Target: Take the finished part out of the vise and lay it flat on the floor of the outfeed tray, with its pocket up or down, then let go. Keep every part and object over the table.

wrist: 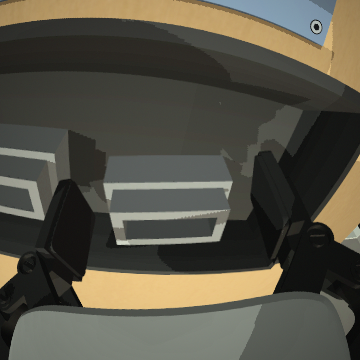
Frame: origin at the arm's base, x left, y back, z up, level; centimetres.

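Seen in the pictures: gripper, fingertip midpoint: (pixel 164 186).
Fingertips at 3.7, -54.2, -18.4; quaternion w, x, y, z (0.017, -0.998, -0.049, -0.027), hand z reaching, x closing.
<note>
A point is followed by its place in that frame, as x, y, z.
A grey part (pixel 170 200) {3.9, -54.1, -17.3} with a stepped body and pale edges is in the dark outfeed tray (pixel 150 107) {3.4, -50.9, -20.1}, near its close wall. Its rectangular pocket opening shows on the face toward the camera; whether it lies fully flat on the tray floor is hard to tell. My gripper (pixel 164 186) {3.7, -54.2, -18.4} is open, with one black finger on each side of the part and a visible gap at both sides. The vise does not show in the wrist view.
A second, similar grey part (pixel 30 137) {-2.4, -51.0, -19.0} is in the tray at the left, close beyond the left finger. The tray's right wall (pixel 325 155) {12.3, -53.1, -18.2} rises beside the right finger. A blue surface (pixel 280 15) {9.6, -46.5, -20.5} with a ring mark shows beyond the far wall. Wooden table (pixel 175 290) {3.3, -75.6, -21.4} shows in front.
</note>
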